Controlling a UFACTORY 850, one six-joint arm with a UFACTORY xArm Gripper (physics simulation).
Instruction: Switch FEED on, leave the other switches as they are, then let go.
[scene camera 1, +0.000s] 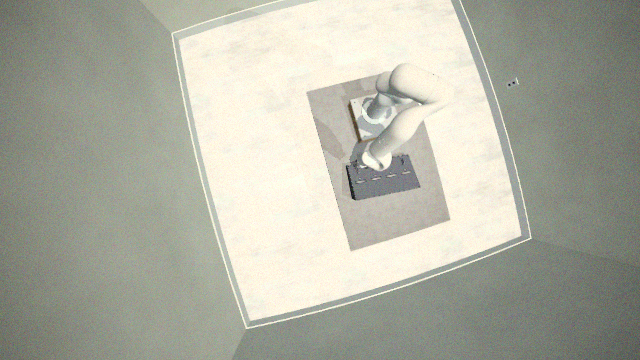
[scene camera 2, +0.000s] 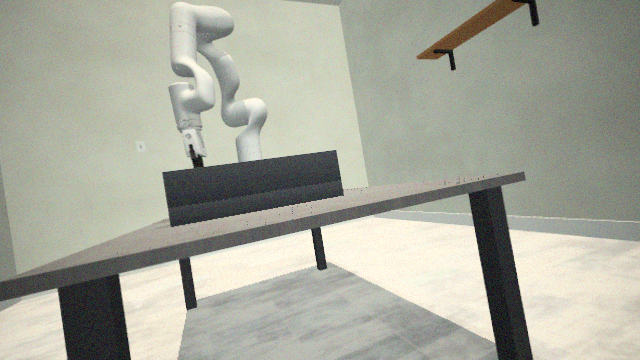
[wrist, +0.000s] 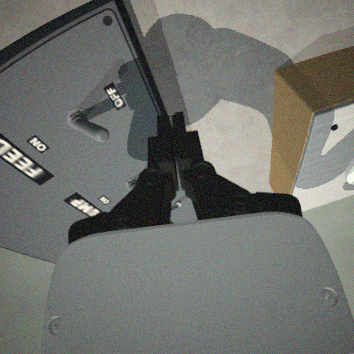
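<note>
The dark switch box (scene camera 1: 385, 189) (scene camera 2: 255, 182) (wrist: 30, 210) stands on the table, its back turned to scene camera 2. In the wrist view the FEED label (wrist: 25, 162) is at the left, and the grey FEED lever (wrist: 90, 127) stands between its ON label (wrist: 38, 144) and OFF label (wrist: 115, 95); which way it is thrown I cannot tell for sure. The PUMP label (wrist: 84, 205) and a bit of its lever (wrist: 132, 182) show, partly covered by a finger. My gripper (wrist: 172, 130) (scene camera 2: 198, 162) is shut and empty, apart from the FEED lever, its tips over the box's OFF-side edge. Scene camera 2 hides the tips behind the box.
The robot's base plate with wooden sides (wrist: 292, 135) (scene camera 1: 356, 125) stands on the table (scene camera 1: 400, 220) (scene camera 2: 400, 197) close to the box's OFF side. A wooden wall shelf (scene camera 2: 470, 31) hangs at the upper right in scene camera 2.
</note>
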